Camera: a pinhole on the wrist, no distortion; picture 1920 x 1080 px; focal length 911.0 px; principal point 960.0 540.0 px. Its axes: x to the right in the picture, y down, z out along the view. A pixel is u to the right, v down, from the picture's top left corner.
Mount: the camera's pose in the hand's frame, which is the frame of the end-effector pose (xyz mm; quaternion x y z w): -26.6 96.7 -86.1 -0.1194 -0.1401 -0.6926 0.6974
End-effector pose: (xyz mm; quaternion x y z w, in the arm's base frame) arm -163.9 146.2 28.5 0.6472 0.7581 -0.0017 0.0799
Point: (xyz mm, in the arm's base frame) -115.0 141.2 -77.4
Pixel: 1679.5 721.7
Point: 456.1 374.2 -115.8
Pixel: 148.9 926.3
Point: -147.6 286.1 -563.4
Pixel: 1521.5 945.8
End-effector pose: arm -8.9 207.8 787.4 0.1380 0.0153 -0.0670 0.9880
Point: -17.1 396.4 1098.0
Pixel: 874.7 516.3
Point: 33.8 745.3 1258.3
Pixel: 361.2 531.0
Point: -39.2 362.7 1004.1
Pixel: 934.7 454.7
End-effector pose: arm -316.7 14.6 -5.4 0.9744 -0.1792 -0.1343 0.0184
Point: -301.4 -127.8 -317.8
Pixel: 1304.6 1008.4
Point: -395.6 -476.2 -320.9
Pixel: 611.8 948.8
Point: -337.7 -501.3 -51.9
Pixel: outside the picture
